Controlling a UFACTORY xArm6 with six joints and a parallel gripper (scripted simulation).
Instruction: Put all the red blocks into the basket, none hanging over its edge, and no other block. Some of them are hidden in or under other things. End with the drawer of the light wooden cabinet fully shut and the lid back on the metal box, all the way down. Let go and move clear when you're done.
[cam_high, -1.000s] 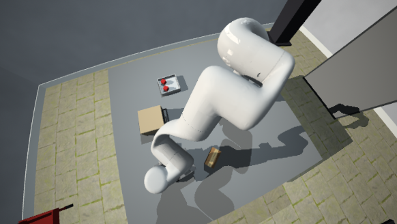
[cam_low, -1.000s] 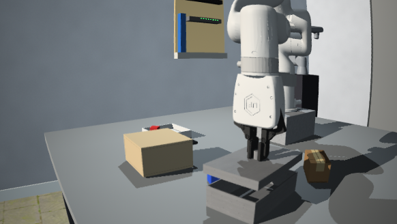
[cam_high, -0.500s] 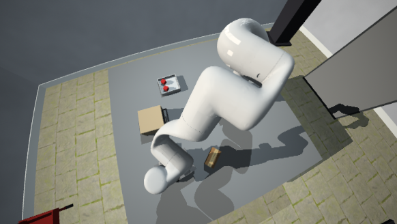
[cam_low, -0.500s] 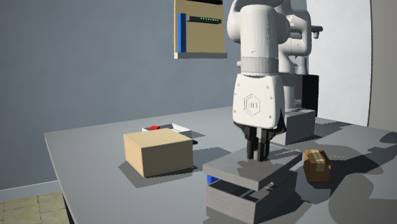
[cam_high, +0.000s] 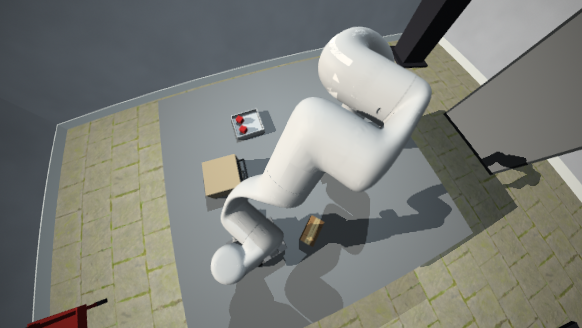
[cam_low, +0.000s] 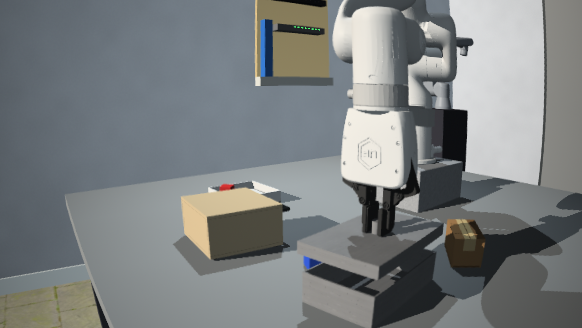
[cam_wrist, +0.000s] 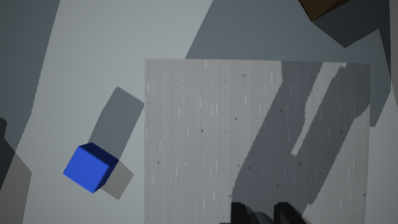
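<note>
The blue block lies 13 cm to the right of my hand, 10 cm below it and 3 cm ahead of it. Also, from my hand: knobbed lid (3 cm below); then green block (23 cm behind, 10 cm below, 4 cm to the right); then cardboard box (22 cm behind, 8 cm below, 2 cm to the right).
</note>
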